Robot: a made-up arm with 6 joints.
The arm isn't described. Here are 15 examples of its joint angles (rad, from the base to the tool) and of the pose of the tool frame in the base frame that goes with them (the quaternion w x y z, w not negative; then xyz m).
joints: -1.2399 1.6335 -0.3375 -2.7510 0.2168 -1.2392
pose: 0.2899 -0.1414 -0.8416 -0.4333 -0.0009 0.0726 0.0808
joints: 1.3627 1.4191 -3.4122 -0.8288 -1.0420 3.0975
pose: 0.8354 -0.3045 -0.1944 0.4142 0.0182 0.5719 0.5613
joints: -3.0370 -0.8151 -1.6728 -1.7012 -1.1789 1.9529
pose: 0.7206 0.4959 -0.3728 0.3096 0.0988 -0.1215 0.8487
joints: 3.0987 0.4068 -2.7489 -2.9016 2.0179 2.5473
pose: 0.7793 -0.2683 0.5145 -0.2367 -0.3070 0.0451 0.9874
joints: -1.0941 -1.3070 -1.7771 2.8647 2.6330 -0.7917
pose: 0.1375 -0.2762 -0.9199 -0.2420 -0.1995 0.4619 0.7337
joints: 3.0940 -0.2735 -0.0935 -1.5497 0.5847 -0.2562
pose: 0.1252 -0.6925 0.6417 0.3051 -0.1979 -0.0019 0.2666
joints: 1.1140 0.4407 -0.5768 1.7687 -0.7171 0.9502
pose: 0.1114 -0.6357 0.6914 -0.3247 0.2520 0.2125 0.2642
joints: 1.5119 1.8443 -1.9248 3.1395 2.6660 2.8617
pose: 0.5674 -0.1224 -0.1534 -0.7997 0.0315 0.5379 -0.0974
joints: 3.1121 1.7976 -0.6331 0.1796 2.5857 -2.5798
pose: 0.1935 0.3053 -0.0219 -0.9321 -0.0621 -0.0213 0.1047
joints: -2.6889 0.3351 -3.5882 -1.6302 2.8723 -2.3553
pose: 0.0287 0.5436 -0.8273 -0.1390 -0.1172 0.0658 0.8397
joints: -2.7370 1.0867 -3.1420 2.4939 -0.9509 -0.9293
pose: 0.4356 -0.6208 -0.5162 0.3979 -0.6168 -0.1740 0.5191
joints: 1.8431 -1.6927 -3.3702 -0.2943 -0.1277 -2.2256
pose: 0.1875 0.4804 -0.7048 0.4871 0.1580 -0.6715 0.0314
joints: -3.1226 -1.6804 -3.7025 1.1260 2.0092 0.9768
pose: 0.8722 0.4478 -0.1222 0.1543 0.6242 -0.1090 0.1063
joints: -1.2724 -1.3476 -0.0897 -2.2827 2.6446 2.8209
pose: 0.7448 -0.5232 -0.1160 0.3977 -0.1065 0.0213 0.5651
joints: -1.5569 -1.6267 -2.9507 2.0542 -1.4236 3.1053
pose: 0.6627 -0.3567 -0.3675 0.5463 -0.1140 0.6023 0.3689
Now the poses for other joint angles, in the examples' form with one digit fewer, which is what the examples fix.
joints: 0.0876 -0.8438 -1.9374 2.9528 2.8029 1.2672
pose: 0.265 -0.599 -0.725 0.214 -0.309 -0.005 0.880
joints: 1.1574 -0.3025 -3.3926 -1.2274 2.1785 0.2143
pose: 0.265 -0.785 0.233 -0.509 0.025 -0.265 0.924
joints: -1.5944 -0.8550 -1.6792 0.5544 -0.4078 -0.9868
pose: 0.854 0.052 -0.156 0.494 -0.060 0.150 0.998
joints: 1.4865 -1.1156 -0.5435 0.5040 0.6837 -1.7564
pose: 0.167 -0.054 -0.859 -0.481 0.012 0.156 0.628
